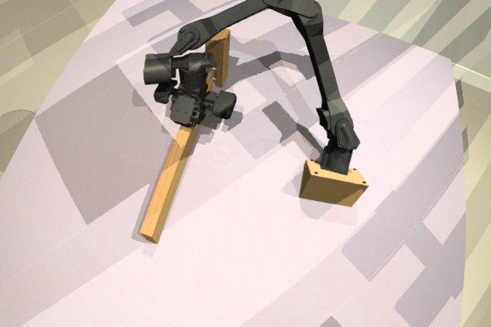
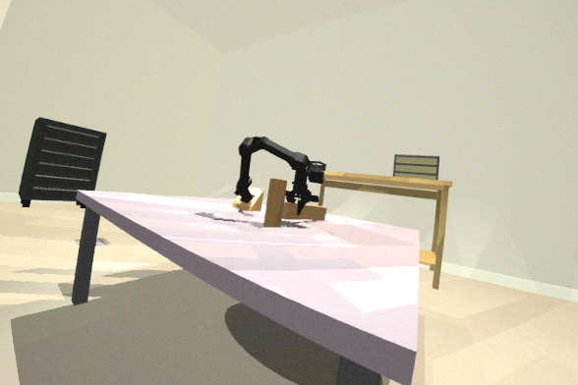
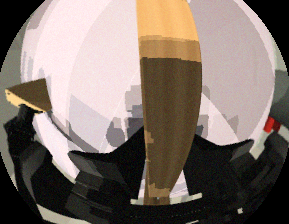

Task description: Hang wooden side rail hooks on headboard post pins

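Now: gripper tip 1 cm short of the headboard post, 16 cm to the left of it and 4 cm below it.
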